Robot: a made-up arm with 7 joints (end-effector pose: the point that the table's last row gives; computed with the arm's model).
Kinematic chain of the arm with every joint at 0, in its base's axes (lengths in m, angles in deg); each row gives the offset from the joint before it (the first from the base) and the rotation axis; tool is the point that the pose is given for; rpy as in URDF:
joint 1: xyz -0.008 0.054 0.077 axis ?
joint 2: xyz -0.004 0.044 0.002 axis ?
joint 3: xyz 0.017 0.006 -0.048 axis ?
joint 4: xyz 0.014 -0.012 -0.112 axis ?
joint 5: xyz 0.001 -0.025 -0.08 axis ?
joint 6: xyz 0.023 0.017 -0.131 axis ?
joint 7: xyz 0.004 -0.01 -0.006 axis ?
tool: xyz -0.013 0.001 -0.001 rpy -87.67 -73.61 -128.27
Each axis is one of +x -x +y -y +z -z.
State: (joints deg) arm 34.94 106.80 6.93 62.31 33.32 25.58 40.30
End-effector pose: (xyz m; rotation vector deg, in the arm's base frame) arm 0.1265 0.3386 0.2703 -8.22 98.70 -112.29
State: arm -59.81 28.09 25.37 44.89 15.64 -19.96 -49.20
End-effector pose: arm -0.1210 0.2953 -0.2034 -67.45 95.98 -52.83
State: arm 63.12 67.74 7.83 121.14 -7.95 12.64 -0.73
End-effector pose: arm 0.0945 0.1317 0.2567 72.95 82.76 -41.25
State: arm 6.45 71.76 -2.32 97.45 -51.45 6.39 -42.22
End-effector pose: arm 0.2364 0.1942 0.0267 60.18 124.35 -15.25
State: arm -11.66 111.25 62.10 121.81 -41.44 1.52 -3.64
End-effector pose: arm 0.1585 0.0707 0.2040 78.70 115.85 31.54
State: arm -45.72 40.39 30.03 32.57 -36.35 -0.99 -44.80
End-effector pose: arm -0.0569 0.3488 -0.1918 -65.99 149.73 -33.05
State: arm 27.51 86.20 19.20 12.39 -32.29 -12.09 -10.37
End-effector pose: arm 0.0935 0.4673 0.0997 -40.74 108.77 -43.32
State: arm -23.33 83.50 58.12 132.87 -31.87 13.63 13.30
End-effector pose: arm 0.1605 0.1136 0.1400 54.18 140.45 -20.07
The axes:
joint 1: -y
joint 2: +x
joint 3: +z
joint 4: -y
joint 5: +z
joint 6: +y
joint 7: -x

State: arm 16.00 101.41 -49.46 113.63 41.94 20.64 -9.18
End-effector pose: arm 0.1589 0.1996 -0.0292 28.56 -122.38 109.15
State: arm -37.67 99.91 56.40 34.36 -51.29 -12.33 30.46
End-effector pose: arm 0.1994 0.4068 0.1258 67.59 -159.44 26.24
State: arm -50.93 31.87 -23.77 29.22 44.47 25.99 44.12
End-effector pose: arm -0.1876 0.2246 -0.2172 136.39 7.84 80.78
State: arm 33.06 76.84 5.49 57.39 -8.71 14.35 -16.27
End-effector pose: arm 0.2093 0.3535 0.1432 -10.24 96.83 -53.95
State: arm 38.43 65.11 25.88 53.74 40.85 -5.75 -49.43
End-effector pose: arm 0.1784 0.3853 0.1579 10.68 7.81 -61.02
